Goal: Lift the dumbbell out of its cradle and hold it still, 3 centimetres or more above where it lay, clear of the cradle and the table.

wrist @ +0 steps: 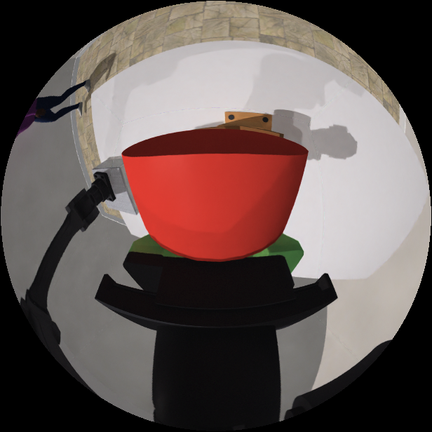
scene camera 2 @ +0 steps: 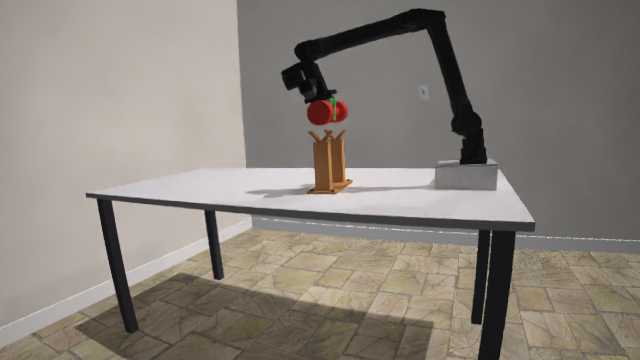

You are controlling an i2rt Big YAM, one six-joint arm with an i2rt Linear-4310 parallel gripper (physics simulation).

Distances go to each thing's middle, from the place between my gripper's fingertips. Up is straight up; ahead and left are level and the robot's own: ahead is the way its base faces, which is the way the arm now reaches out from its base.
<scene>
My hand is 40 mm below the red dumbbell (scene camera 2: pixel 319 112), 20 mm to the left of it and 10 mm short of it. The rest, counted from my hand: orange cradle (scene camera 2: pixel 329 165): 130 mm below, 20 mm to the right, 20 mm ahead.
</scene>
